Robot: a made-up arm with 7 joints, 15 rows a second.
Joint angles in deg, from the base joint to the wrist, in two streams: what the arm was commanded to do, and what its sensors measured. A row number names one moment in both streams.
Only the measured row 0 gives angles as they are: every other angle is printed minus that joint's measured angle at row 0.
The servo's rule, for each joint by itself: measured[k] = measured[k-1] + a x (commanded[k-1-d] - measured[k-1]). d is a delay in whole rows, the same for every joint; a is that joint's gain. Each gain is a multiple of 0.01, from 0.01 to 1. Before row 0 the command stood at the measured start. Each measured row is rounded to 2 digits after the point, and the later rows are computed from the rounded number. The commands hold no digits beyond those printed.
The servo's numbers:
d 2
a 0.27 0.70 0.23 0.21 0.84 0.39 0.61
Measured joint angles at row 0:
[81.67, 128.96, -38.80, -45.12, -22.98, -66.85, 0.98]
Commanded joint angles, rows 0 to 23:
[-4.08, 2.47, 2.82, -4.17, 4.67, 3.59, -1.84]
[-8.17, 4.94, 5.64, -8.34, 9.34, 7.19, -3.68]
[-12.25, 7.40, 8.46, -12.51, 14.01, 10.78, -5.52]
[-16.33, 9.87, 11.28, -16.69, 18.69, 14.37, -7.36]
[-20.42, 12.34, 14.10, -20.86, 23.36, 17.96, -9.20]
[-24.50, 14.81, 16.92, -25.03, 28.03, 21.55, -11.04]
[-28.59, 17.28, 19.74, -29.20, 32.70, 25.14, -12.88]
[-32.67, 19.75, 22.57, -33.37, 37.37, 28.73, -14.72]
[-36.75, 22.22, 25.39, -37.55, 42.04, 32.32, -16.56]
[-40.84, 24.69, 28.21, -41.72, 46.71, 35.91, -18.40]
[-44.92, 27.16, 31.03, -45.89, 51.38, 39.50, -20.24]
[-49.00, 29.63, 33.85, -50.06, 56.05, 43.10, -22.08]
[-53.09, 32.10, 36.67, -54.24, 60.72, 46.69, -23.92]
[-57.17, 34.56, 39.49, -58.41, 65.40, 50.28, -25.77]
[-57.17, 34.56, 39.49, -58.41, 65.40, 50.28, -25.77]
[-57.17, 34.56, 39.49, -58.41, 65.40, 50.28, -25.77]
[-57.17, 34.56, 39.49, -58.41, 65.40, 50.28, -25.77]
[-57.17, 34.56, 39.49, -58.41, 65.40, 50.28, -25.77]
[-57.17, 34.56, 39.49, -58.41, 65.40, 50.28, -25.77]
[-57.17, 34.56, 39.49, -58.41, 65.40, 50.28, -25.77]
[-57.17, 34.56, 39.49, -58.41, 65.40, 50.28, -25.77]
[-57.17, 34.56, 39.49, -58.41, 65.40, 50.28, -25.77]
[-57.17, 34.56, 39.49, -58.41, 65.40, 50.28, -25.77]
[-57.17, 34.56, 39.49, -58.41, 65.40, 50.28, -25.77]
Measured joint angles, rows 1 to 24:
[0.00, 0.00, 0.00, 0.00, 0.00, 0.00, 0.00]
[0.00, 0.00, 0.00, 0.00, 0.00, 0.00, 0.00]
[-1.10, 1.73, 0.65, -0.88, 3.92, 1.40, -1.12]
[-3.01, 3.98, 1.80, -2.45, 8.47, 3.66, -2.68]
[-5.50, 6.37, 3.33, -4.56, 13.12, 6.44, -4.41]
[-8.42, 8.82, 5.16, -7.11, 17.80, 9.53, -6.21]
[-11.66, 11.28, 7.22, -10.00, 22.47, 12.82, -8.03]
[-15.13, 13.75, 9.45, -13.16, 27.14, 16.22, -9.87]
[-18.76, 16.22, 11.82, -16.53, 31.81, 19.70, -11.71]
[-22.52, 18.69, 14.29, -20.07, 36.48, 23.22, -13.55]
[-26.36, 21.16, 16.84, -23.74, 41.15, 26.77, -15.39]
[-30.27, 23.63, 19.46, -27.52, 45.82, 30.33, -17.23]
[-34.23, 26.10, 22.12, -31.38, 50.49, 33.91, -19.07]
[-38.22, 28.57, 24.82, -35.30, 55.16, 37.49, -20.91]
[-42.23, 31.04, 27.55, -39.28, 59.83, 41.08, -22.75]
[-46.26, 33.50, 30.30, -43.30, 64.51, 44.67, -24.59]
[-49.21, 34.24, 32.41, -46.47, 65.26, 46.86, -25.31]
[-51.36, 34.46, 34.04, -48.98, 65.38, 48.19, -25.59]
[-52.93, 34.53, 35.29, -50.96, 65.40, 49.01, -25.70]
[-54.07, 34.55, 36.26, -52.52, 65.40, 49.51, -25.74]
[-54.91, 34.56, 37.00, -53.76, 65.40, 49.81, -25.76]
[-55.52, 34.56, 37.57, -54.74, 65.40, 49.99, -25.77]
[-55.97, 34.56, 38.01, -55.51, 65.40, 50.10, -25.77]
[-56.29, 34.56, 38.35, -56.12, 65.40, 50.17, -25.77]

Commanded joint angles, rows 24 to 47:
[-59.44, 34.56, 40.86, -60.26, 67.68, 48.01, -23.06]
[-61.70, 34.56, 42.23, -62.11, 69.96, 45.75, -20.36]
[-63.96, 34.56, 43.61, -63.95, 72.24, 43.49, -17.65]
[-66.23, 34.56, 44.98, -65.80, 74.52, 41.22, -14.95]
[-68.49, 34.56, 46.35, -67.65, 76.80, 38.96, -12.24]
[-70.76, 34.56, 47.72, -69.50, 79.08, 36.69, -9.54]
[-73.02, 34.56, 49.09, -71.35, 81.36, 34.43, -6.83]
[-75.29, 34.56, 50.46, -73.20, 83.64, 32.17, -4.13]
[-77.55, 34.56, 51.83, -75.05, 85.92, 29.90, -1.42]
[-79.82, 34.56, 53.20, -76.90, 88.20, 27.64, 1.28]
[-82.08, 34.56, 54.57, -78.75, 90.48, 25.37, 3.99]
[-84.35, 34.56, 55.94, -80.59, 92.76, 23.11, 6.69]
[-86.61, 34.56, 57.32, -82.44, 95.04, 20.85, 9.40]
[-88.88, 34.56, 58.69, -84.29, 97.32, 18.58, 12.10]
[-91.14, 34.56, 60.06, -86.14, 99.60, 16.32, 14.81]
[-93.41, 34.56, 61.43, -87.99, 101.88, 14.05, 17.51]
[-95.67, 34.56, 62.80, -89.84, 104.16, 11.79, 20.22]
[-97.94, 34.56, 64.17, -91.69, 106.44, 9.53, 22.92]
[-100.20, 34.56, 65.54, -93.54, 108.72, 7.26, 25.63]
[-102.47, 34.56, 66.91, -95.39, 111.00, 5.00, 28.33]
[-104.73, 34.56, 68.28, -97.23, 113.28, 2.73, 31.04]
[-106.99, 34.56, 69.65, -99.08, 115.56, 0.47, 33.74]
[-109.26, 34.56, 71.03, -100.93, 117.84, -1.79, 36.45]
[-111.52, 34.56, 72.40, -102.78, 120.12, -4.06, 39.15]
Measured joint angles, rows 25 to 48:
[-56.53, 34.56, 38.61, -56.60, 65.40, 50.21, -25.77]
[-56.70, 34.56, 38.81, -56.98, 65.40, 50.24, -25.77]
[-57.44, 34.56, 39.28, -57.67, 67.32, 49.37, -24.12]
[-58.59, 34.56, 39.96, -58.60, 69.54, 47.96, -21.83]
[-60.04, 34.56, 40.80, -59.72, 71.81, 46.22, -19.28]
[-61.71, 34.56, 41.76, -61.00, 74.09, 44.27, -16.64]
[-63.54, 34.56, 42.82, -62.40, 76.37, 42.20, -13.96]
[-65.49, 34.56, 43.95, -63.89, 78.65, 40.05, -11.26]
[-67.52, 34.56, 45.13, -65.46, 80.93, 37.86, -8.56]
[-69.62, 34.56, 46.36, -67.09, 83.21, 35.64, -5.86]
[-71.76, 34.56, 47.62, -68.76, 85.49, 33.40, -3.15]
[-73.94, 34.56, 48.90, -70.47, 87.77, 31.15, -0.45]
[-76.14, 34.56, 50.20, -72.21, 90.05, 28.90, 2.26]
[-78.36, 34.56, 51.52, -73.97, 92.33, 26.64, 4.96]
[-80.59, 34.56, 52.85, -75.75, 94.61, 24.38, 7.67]
[-82.83, 34.56, 54.19, -77.54, 96.89, 22.12, 10.37]
[-85.07, 34.56, 55.54, -79.35, 99.17, 19.86, 13.08]
[-87.32, 34.56, 56.89, -81.16, 101.45, 17.59, 15.78]
[-89.57, 34.56, 58.25, -82.98, 103.73, 15.33, 18.49]
[-91.83, 34.56, 59.61, -84.81, 106.01, 13.07, 21.19]
[-94.09, 34.56, 60.97, -86.64, 108.29, 10.80, 23.90]
[-96.35, 34.56, 62.34, -88.48, 110.57, 8.54, 26.60]
[-98.61, 34.56, 63.71, -90.32, 112.85, 6.27, 29.31]
[-100.87, 34.56, 65.08, -92.16, 115.13, 4.01, 32.01]

